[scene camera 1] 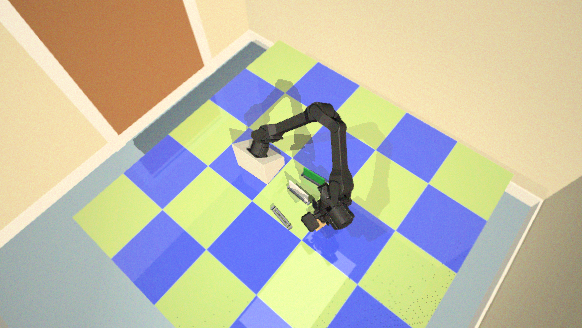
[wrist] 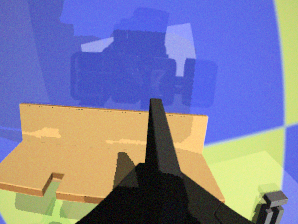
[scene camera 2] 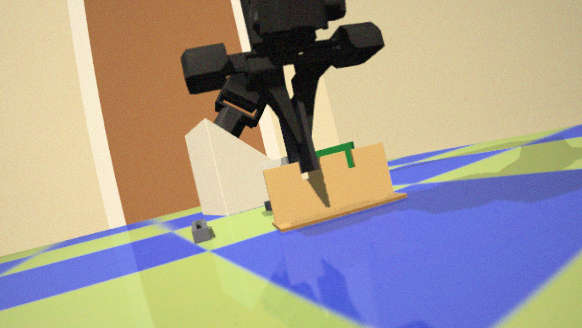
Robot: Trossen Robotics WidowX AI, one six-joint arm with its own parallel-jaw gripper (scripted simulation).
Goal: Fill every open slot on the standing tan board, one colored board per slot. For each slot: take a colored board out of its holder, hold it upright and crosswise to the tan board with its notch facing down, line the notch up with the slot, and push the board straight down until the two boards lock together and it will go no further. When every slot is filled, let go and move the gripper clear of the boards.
Note:
My gripper (scene camera 2: 304, 144) carries a thin black board (scene camera 2: 305, 154). Also in view: a tan board (wrist: 88, 150).
My gripper also shows in the wrist view (wrist: 154, 173).

